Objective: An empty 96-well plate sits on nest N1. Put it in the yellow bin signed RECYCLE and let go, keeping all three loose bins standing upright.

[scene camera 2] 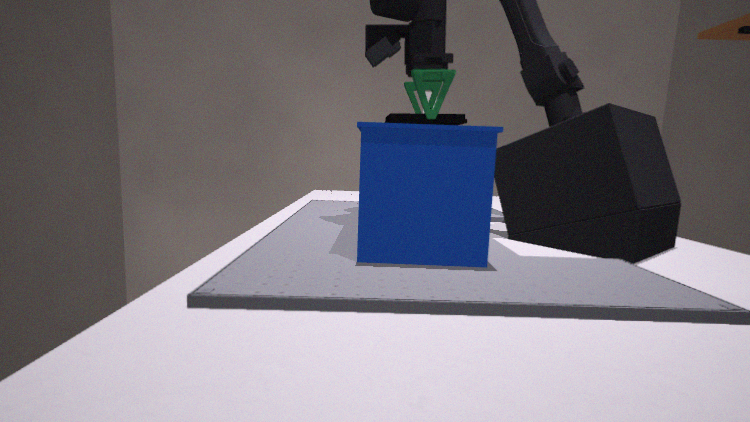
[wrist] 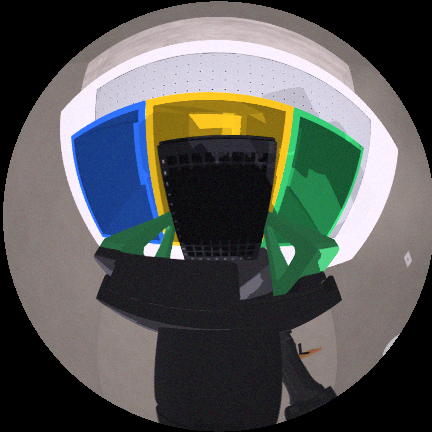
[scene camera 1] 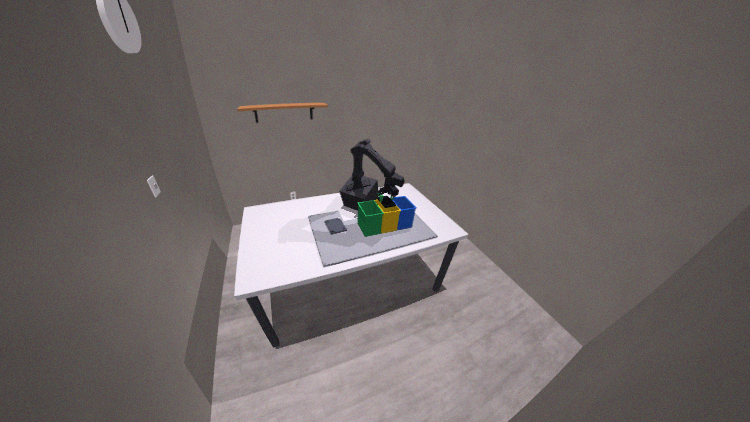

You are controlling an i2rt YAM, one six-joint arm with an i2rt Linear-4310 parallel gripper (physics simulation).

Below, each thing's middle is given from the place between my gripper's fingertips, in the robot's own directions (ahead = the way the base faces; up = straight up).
Right now the yellow bin [wrist: 172, 116] is 2 cm ahead of my hand, 1 cm to the left of it and 11 cm below it. The rest, counted from my hand: blue bin [scene camera 2: 425, 193]: 1 cm ahead, 14 cm to the left, 11 cm below; green bin [scene camera 1: 370, 215]: 3 cm ahead, 12 cm to the right, 11 cm below; black 96-well plate [scene camera 2: 442, 119]: 1 cm ahead.
